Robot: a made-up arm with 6 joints. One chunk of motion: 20 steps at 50 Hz.
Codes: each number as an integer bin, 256 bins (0 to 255) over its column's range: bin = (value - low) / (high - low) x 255, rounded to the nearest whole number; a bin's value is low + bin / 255 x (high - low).
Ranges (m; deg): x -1.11..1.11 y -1.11..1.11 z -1.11..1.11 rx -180..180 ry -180..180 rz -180..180
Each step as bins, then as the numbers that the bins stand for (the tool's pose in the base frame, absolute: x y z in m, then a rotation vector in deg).
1 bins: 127 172 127 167 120 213
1 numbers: -0.0044 0.3874 -0.0044 55.76 -10.59 120.71
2 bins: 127 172 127 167 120 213
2 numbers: -0.0044 0.3874 -0.0044 55.76 -10.59 120.71
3 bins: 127 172 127 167 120 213
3 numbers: -0.0044 0.3874 -0.0044 55.76 -10.59 120.71
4 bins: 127 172 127 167 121 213
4 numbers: -0.0044 0.3874 -0.0044 55.76 -9.18 120.71
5 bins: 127 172 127 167 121 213
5 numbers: -0.0044 0.3874 -0.0044 55.76 -9.18 120.71
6 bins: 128 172 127 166 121 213
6 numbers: 0.0044 0.3874 -0.0044 54.35 -9.18 120.71
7 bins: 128 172 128 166 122 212
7 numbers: 0.0044 0.3874 0.0044 54.35 -7.76 119.29
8 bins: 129 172 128 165 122 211
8 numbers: 0.0131 0.3874 0.0044 52.94 -7.76 117.88
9 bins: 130 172 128 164 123 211
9 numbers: 0.0218 0.3874 0.0044 51.53 -6.35 117.88
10 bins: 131 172 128 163 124 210
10 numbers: 0.0305 0.3874 0.0044 50.12 -4.94 116.47
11 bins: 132 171 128 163 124 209
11 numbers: 0.0392 0.3787 0.0044 50.12 -4.94 115.06
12 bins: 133 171 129 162 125 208
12 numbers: 0.0479 0.3787 0.0131 48.71 -3.53 113.65
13 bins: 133 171 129 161 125 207
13 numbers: 0.0479 0.3787 0.0131 47.29 -3.53 112.24
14 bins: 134 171 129 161 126 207
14 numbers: 0.0566 0.3787 0.0131 47.29 -2.12 112.24
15 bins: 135 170 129 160 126 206
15 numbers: 0.0653 0.3700 0.0131 45.88 -2.12 110.82
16 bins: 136 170 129 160 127 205
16 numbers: 0.0740 0.3700 0.0131 45.88 -0.71 109.41
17 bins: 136 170 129 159 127 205
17 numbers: 0.0740 0.3700 0.0131 44.47 -0.71 109.41
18 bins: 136 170 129 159 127 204
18 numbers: 0.0740 0.3700 0.0131 44.47 -0.71 108.00
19 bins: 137 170 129 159 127 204
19 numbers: 0.0827 0.3700 0.0131 44.47 -0.71 108.00
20 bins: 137 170 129 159 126 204
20 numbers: 0.0827 0.3700 0.0131 44.47 -2.12 108.00
